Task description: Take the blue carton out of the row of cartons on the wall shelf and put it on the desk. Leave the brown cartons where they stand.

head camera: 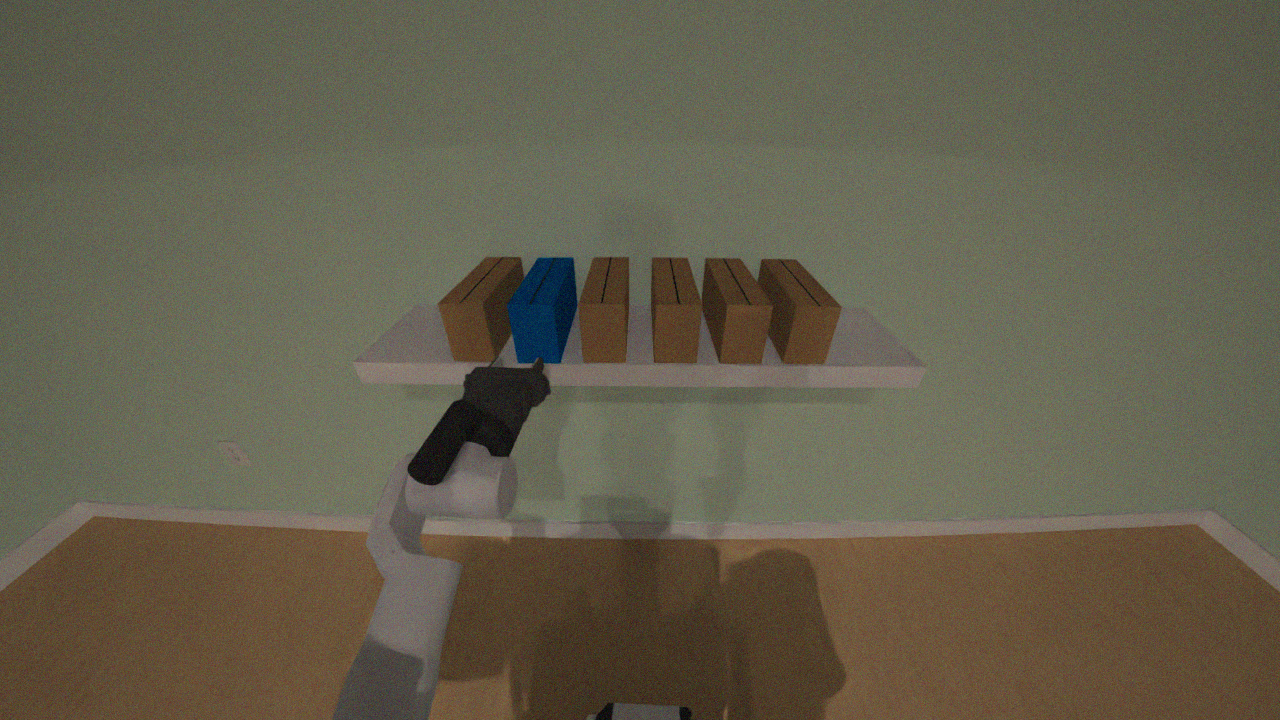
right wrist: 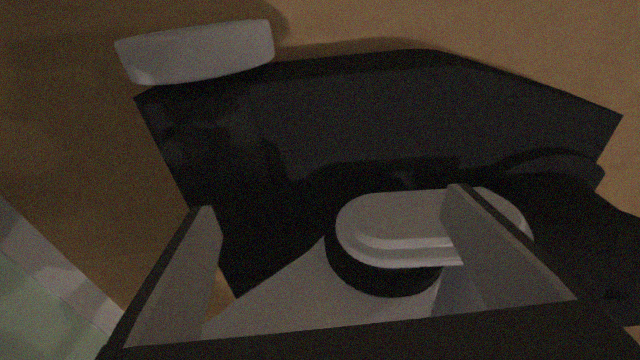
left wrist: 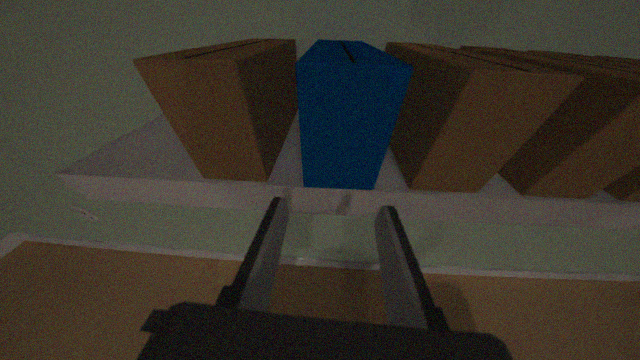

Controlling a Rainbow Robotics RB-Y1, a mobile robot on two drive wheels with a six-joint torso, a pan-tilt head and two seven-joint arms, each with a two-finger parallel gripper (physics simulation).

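Frame: origin at the robot's base, x up, y back, z right, level; millimetres.
Seen in the pictures: left gripper, between the fingertips: point(head camera: 520, 361) point(left wrist: 332, 210); right gripper, between the fingertips: point(right wrist: 331, 210).
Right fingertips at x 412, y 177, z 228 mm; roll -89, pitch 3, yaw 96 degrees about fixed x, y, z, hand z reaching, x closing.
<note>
A point is followed by its place in that frame.
The blue carton point(head camera: 543, 313) {z -195, x 1052, y -464 mm} point(left wrist: 350, 120) {z -214, x 1029, y -463 mm} stands upright on the wall shelf point(head camera: 640, 374) {z -28, x 926, y -468 mm} point(left wrist: 150, 192) {z -461, x 923, y -453 mm}, second from the left in the row. A brown carton point(head camera: 480, 315) {z -307, x 1046, y -463 mm} point(left wrist: 210, 115) {z -335, x 1027, y -463 mm} stands at its left and another brown carton point(head camera: 605, 317) {z -89, x 1043, y -472 mm} point(left wrist: 480, 125) {z -105, x 1029, y -471 mm} at its right, with narrow gaps between. My left gripper point(head camera: 517, 363) {z -224, x 996, y -397 mm} point(left wrist: 332, 210) {z -224, x 996, y -397 mm} is open and empty, in front of the shelf edge and near the foot of the blue carton. My right gripper point(right wrist: 331, 210) {z 228, x 412, y 177 mm} is open and empty, low down over the robot's base. The desk does not show in these views.
Three more brown cartons point(head camera: 675, 317) {z 32, x 1044, y -476 mm} point(head camera: 736, 317) {z 138, x 1045, y -479 mm} point(head camera: 799, 317) {z 248, x 1046, y -484 mm} stand farther right on the shelf. The green wall point(head camera: 1029, 268) {z 892, x 1061, y -760 mm} rises behind it. The wooden floor point(head camera: 984, 626) {z 1090, x 0, y -425 mm} lies below. The robot's dark base point(right wrist: 350, 110) {z 182, x 169, y 200 mm} shows beneath the right fingers.
</note>
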